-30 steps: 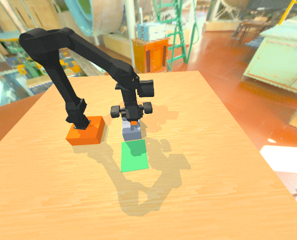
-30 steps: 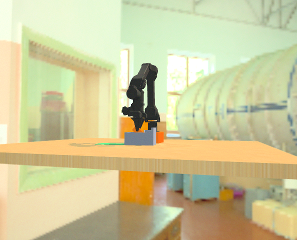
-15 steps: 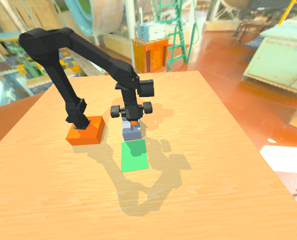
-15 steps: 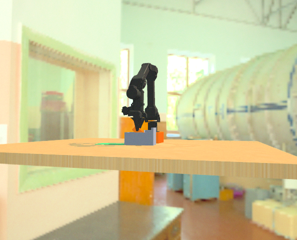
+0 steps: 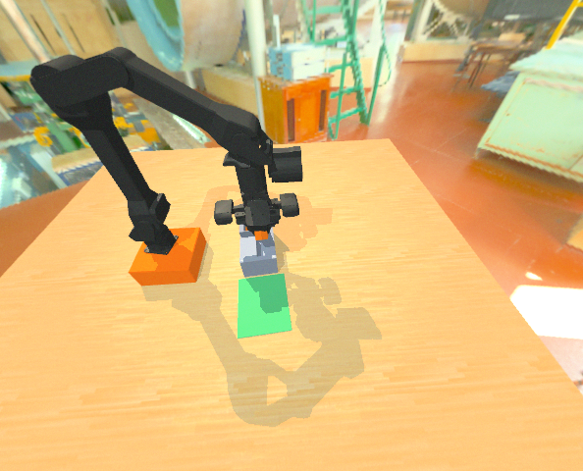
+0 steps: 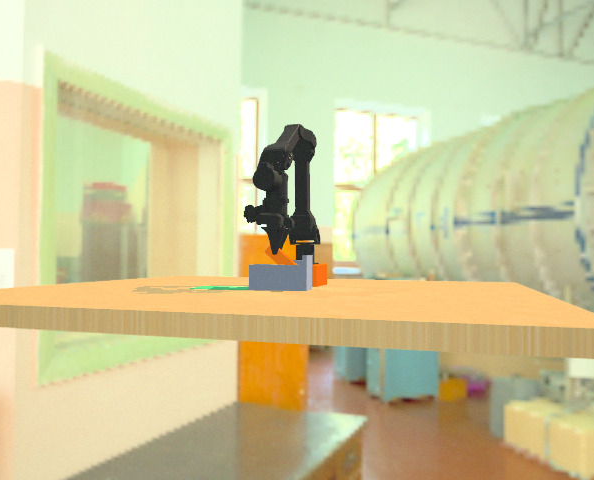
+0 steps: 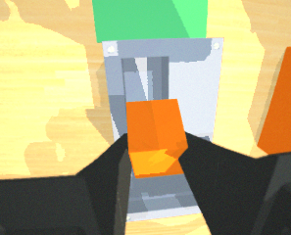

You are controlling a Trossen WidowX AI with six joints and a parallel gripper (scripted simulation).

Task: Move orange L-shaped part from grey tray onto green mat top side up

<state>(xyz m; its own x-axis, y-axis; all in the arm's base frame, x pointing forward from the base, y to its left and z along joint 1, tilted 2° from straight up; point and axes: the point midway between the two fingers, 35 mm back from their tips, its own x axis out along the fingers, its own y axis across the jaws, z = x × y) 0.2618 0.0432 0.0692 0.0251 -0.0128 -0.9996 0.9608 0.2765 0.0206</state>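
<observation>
My gripper tip is now 2 cm short of the green mat, 14 cm to the left of it and 10 cm above it. From my gripper tip the other things lie so: orange L-shaped part: 2 cm behind, 3 cm to the left, 3 cm below.
</observation>
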